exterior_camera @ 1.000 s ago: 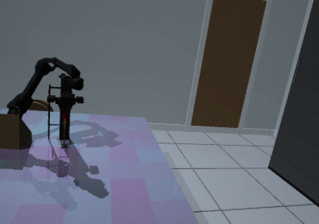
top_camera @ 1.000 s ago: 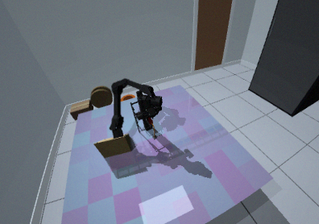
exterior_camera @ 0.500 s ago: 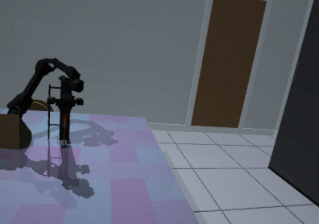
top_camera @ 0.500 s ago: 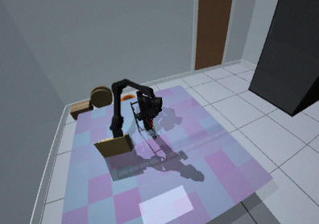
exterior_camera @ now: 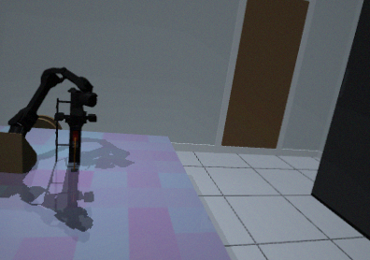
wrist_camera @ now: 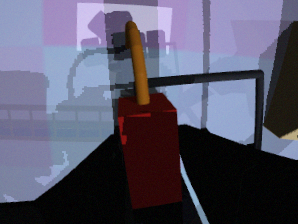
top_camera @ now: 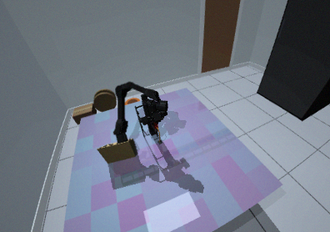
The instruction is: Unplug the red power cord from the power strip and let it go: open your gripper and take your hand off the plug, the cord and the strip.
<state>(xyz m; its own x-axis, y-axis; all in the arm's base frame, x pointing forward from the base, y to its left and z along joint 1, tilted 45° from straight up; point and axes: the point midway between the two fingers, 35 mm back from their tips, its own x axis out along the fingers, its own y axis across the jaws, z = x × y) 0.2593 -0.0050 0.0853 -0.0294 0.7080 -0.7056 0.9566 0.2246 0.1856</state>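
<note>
My gripper tip is now 3 cm to the right of the red plug and 1 cm past it.
</note>
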